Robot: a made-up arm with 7 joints. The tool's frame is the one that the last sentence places.
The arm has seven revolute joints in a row. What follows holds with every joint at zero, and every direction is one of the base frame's. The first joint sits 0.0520 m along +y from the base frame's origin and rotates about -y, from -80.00 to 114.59 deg. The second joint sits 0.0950 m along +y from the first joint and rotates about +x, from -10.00 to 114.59 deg. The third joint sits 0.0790 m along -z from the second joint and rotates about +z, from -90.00 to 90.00 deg. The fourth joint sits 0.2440 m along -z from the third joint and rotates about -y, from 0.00 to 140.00 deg. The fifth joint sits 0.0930 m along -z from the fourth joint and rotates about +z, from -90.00 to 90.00 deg. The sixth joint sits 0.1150 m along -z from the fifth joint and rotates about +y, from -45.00 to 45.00 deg. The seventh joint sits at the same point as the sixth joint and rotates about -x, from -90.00 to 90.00 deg. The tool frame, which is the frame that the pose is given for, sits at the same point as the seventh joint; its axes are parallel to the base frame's.
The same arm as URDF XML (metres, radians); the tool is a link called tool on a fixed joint. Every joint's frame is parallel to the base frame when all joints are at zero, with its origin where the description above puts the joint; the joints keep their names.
<robot name="arm">
  <joint name="tool_fixed" type="fixed">
    <parent link="link7"/>
    <child link="tool"/>
    <origin xyz="0.0000 0.0000 0.0000"/>
  </joint>
  <joint name="joint 7" type="revolute">
    <parent link="link6"/>
    <child link="link7"/>
    <origin xyz="0.0000 0.0000 0.0000"/>
    <axis xyz="-1 0 0"/>
    <limit lower="-1.5708" upper="1.5708"/>
  </joint>
  <joint name="joint 6" type="revolute">
    <parent link="link5"/>
    <child link="link6"/>
    <origin xyz="0.0000 0.0000 -0.1150"/>
    <axis xyz="0 1 0"/>
    <limit lower="-0.7854" upper="0.7854"/>
  </joint>
  <joint name="joint 5" type="revolute">
    <parent link="link4"/>
    <child link="link5"/>
    <origin xyz="0.0000 0.0000 -0.0930"/>
    <axis xyz="0 0 1"/>
    <limit lower="-1.5708" upper="1.5708"/>
  </joint>
  <joint name="joint 4" type="revolute">
    <parent link="link3"/>
    <child link="link4"/>
    <origin xyz="0.0000 0.0000 -0.2440"/>
    <axis xyz="0 -1 0"/>
    <limit lower="0.0000" upper="2.4435"/>
  </joint>
  <joint name="joint 3" type="revolute">
    <parent link="link2"/>
    <child link="link3"/>
    <origin xyz="0.0000 0.0000 -0.0790"/>
    <axis xyz="0 0 1"/>
    <limit lower="-1.5708" upper="1.5708"/>
  </joint>
  <joint name="joint 2" type="revolute">
    <parent link="link1"/>
    <child link="link2"/>
    <origin xyz="0.0000 0.0950 0.0000"/>
    <axis xyz="1 0 0"/>
    <limit lower="-0.1745" upper="2.0000"/>
  </joint>
  <joint name="joint 1" type="revolute">
    <parent link="base"/>
    <child link="link1"/>
    <origin xyz="0.0000 0.0520 0.0000"/>
    <axis xyz="0 -1 0"/>
    <limit lower="-1.3963" upper="2.0000"/>
  </joint>
  <link name="base"/>
  <link name="link1"/>
  <link name="link2"/>
  <link name="link3"/>
  <link name="link4"/>
  <link name="link5"/>
  <link name="link6"/>
  <link name="link7"/>
  <link name="tool"/>
</robot>

